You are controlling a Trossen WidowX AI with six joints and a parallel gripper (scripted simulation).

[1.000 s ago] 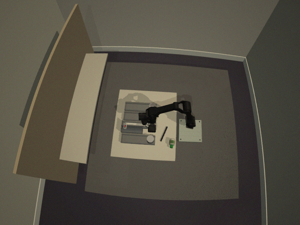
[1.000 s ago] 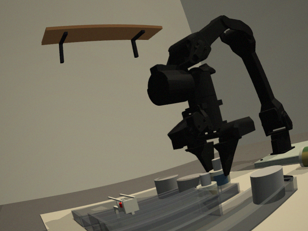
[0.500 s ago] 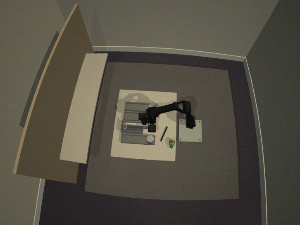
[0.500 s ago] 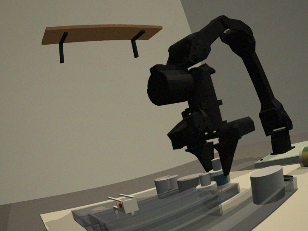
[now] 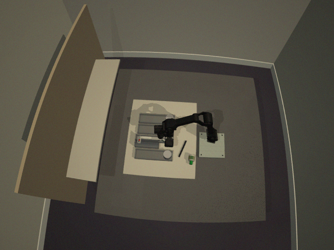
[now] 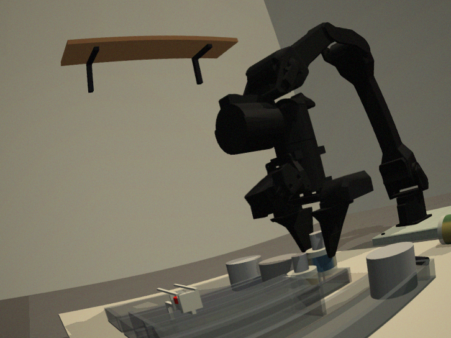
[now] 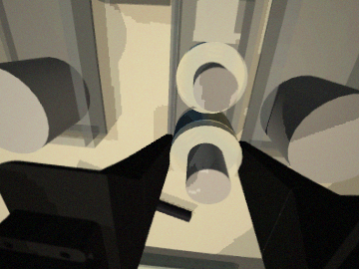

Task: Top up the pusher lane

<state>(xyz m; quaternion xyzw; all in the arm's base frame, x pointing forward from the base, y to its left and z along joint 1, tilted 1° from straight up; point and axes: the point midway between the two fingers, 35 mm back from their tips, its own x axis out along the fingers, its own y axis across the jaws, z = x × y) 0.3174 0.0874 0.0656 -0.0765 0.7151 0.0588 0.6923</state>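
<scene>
Right now the black rod is 11 cm behind my gripper tip, 4 cm to the left of it and 4 cm below it. From my gripper tip the other things lie so: sprung lane: 14 cm ahead, 5 cm to the left, 3 cm below; pale pusher part: 14 cm ahead, 6 cm to the left.
</scene>
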